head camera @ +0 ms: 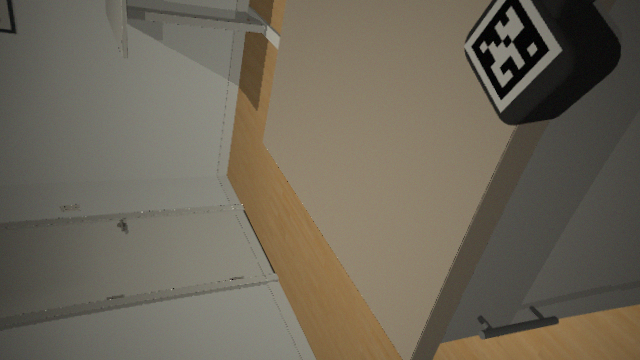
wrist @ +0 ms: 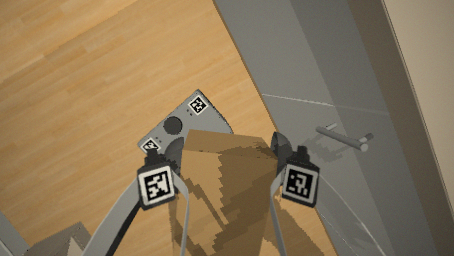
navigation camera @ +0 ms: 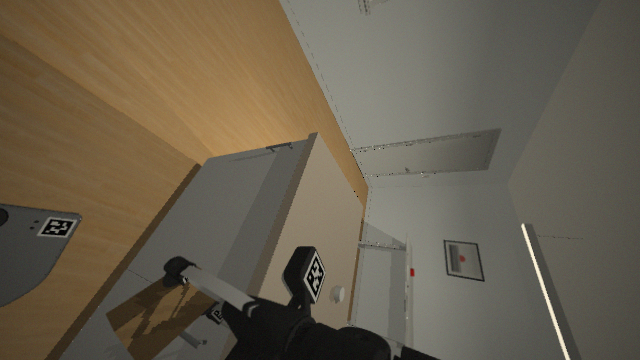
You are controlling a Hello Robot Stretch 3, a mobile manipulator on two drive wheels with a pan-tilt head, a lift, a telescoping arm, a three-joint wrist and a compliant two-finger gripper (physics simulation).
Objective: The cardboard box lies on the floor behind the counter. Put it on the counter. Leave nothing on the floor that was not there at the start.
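Places are measured from the robot's base along level axes (x ahead, y left, z up), in metres.
Pixels of known places: gripper, between the fingertips: (wrist: 226, 153) (navigation camera: 189, 285); robot's base, origin of its link: (wrist: 178, 120).
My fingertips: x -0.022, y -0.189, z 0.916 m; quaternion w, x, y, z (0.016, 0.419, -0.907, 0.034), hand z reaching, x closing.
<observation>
For each thing: its middle in the pictures, then the offset to it from my fingertips. Level surfaces: height alone.
- cardboard box, middle of its body: (wrist: 220, 198) (navigation camera: 168, 306) dy +0.025, dx -0.021, dz +0.013 m
- counter, height of its surface: dz -0.005 m
- small white round thing, middle of its body: (navigation camera: 339, 293) dy -0.590, dx -0.077, dz +0.007 m
The cardboard box (navigation camera: 162, 312) (wrist: 227, 170) is between the two fingers of my gripper (navigation camera: 196, 292) (wrist: 226, 153), which is shut on it. The box is held well above the floor, tilted in the navigation view, beside the grey front of the counter. The counter (head camera: 375, 175) (navigation camera: 325, 210) (wrist: 430, 40) has a beige top; in the wrist view it lies to the right of the box, apart from it. In the head view a dark wrist part with a marker (head camera: 515, 55) shows at the upper right; the box and fingers do not show there.
Bar handles (head camera: 520, 327) (navigation camera: 279, 147) (wrist: 342, 139) stick out from the counter front. A small white round thing (navigation camera: 337, 294) is on the counter top. My base (navigation camera: 30, 250) (wrist: 210, 122) is on the floor. Part of a grey-beige container (wrist: 62, 240) shows at the lower left of the wrist view.
</observation>
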